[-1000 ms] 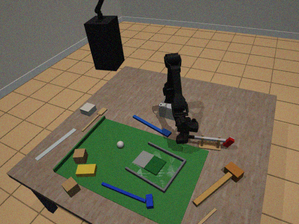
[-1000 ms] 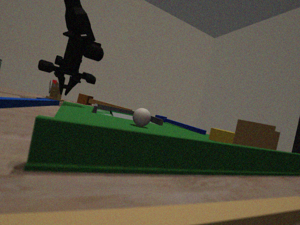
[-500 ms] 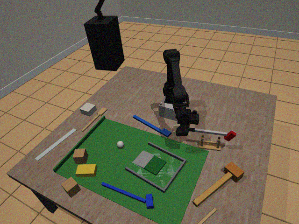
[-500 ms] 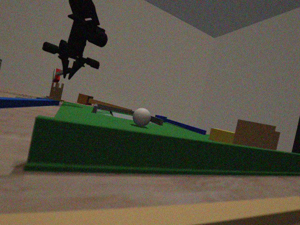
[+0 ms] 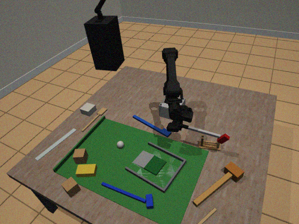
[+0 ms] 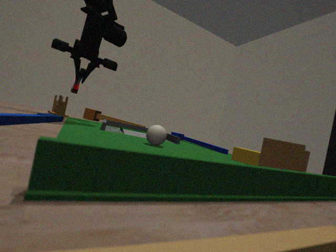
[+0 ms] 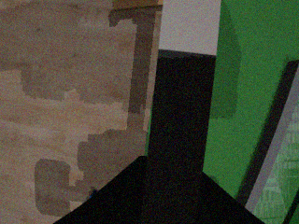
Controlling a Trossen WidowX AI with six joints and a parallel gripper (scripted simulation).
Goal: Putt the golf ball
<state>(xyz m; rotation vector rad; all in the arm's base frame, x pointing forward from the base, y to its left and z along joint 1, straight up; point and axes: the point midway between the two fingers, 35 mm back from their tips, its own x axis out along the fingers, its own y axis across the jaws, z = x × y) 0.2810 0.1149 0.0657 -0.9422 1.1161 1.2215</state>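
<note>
Now: the red putter 1 cm ahead of my gripper tip, 11 cm to the left of it and 2 cm above it. Also, from my gripper tip: green mat 18 cm ahead, 24 cm to the right, 12 cm below; then yellow block 31 cm ahead, 46 cm to the right, 11 cm below; then white golf ball 10 cm ahead, 34 cm to the right, 10 cm below.
</note>
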